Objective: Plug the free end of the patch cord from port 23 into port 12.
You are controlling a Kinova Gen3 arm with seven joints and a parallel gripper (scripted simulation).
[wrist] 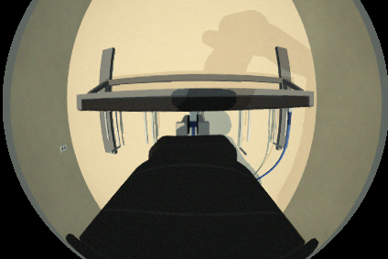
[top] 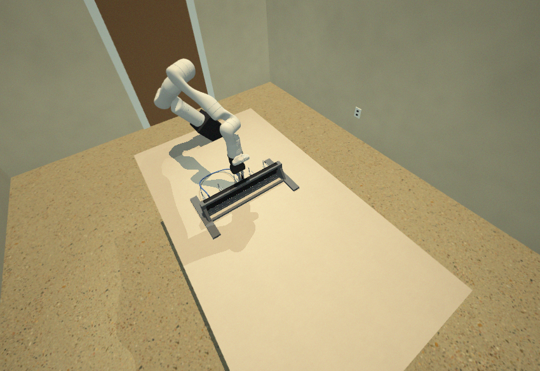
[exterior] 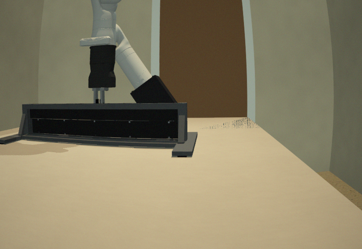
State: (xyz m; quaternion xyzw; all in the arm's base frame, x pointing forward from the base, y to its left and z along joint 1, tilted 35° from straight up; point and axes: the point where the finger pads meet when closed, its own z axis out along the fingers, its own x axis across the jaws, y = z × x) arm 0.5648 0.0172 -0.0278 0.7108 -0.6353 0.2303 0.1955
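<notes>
Right now the plug is 10 mm below my hand and 10 mm ahead of it.
</notes>
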